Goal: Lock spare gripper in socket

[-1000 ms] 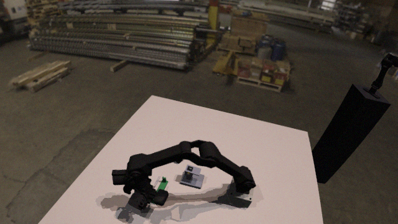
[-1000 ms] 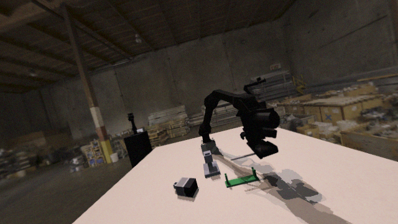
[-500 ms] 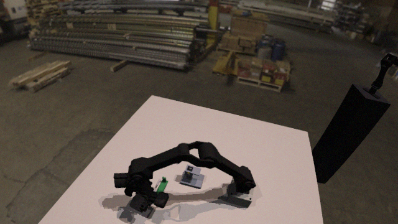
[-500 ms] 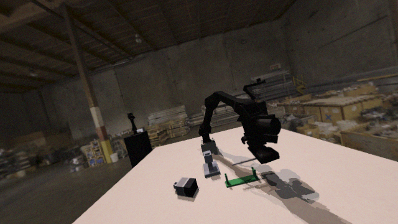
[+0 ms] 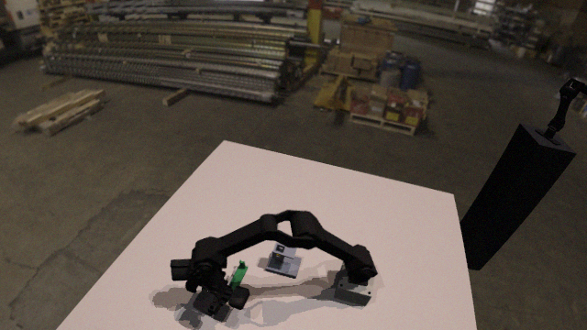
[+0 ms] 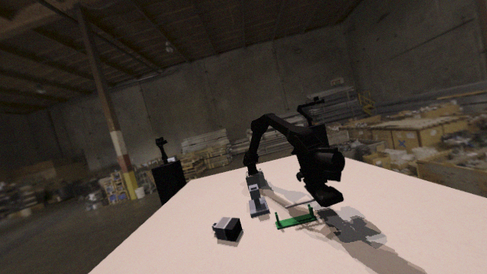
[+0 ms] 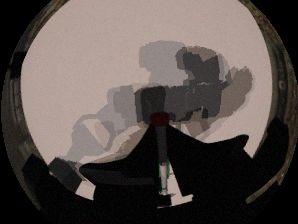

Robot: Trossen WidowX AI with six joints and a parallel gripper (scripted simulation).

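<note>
Right now my gripper tip is 10 cm to the left of the green cradle and 1 cm above it. Round my gripper tip: grey mount (22 cm to the right, 14 cm behind, 2 cm above); then spare gripper (36 cm to the right, 4 cm behind, 1 cm below).
</note>
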